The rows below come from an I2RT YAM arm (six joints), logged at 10 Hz.
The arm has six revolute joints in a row. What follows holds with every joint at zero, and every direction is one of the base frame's. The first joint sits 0.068 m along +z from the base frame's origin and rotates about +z. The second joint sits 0.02 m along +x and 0.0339 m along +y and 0.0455 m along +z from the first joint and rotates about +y. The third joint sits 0.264 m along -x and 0.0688 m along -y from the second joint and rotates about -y. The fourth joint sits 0.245 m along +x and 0.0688 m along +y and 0.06 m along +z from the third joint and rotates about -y. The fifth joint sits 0.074 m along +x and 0.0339 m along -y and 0.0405 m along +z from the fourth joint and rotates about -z. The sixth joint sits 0.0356 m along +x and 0.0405 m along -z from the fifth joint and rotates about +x. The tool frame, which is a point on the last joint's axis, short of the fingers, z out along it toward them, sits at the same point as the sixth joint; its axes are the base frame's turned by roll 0, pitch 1.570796 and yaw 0 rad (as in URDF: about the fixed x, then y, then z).
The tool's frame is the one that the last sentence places.
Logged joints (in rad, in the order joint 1, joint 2, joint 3, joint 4, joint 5, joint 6), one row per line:
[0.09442, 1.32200, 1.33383, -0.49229, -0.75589, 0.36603]
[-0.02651, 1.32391, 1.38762, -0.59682, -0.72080, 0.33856]
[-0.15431, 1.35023, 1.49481, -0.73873, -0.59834, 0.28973]
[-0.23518, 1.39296, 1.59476, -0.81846, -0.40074, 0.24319]
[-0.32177, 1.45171, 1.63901, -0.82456, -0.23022, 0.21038]
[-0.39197, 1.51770, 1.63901, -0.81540, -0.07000, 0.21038]
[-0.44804, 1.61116, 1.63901, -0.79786, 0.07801, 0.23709]
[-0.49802, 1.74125, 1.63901, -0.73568, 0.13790, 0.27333]
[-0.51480, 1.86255, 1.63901, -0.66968, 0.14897, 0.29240]
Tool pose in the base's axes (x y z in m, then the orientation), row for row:
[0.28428, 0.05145, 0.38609, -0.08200, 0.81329, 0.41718, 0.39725]
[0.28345, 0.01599, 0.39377, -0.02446, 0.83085, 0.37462, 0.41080]
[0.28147, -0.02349, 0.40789, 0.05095, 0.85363, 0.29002, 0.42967]
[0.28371, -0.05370, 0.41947, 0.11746, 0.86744, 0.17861, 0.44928]
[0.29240, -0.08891, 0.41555, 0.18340, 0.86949, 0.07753, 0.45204]
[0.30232, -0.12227, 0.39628, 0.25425, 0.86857, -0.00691, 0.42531]
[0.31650, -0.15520, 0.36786, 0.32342, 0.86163, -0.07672, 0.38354]
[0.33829, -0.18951, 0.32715, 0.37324, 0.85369, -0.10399, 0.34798]
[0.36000, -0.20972, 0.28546, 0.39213, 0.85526, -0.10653, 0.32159]
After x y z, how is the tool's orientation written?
As a quaternion, x y z w.
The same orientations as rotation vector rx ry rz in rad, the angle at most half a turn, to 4 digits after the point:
[-0.2077, 2.0601, 1.0567]
[-0.0616, 2.0914, 0.9430]
[0.1271, 2.1302, 0.7237]
[0.2905, 2.1455, 0.4418]
[0.4531, 2.1479, 0.1915]
[0.6357, 2.1718, -0.0173]
[0.8245, 2.1966, -0.1956]
[0.9677, 2.2135, -0.2696]
[1.0298, 2.2462, -0.2798]

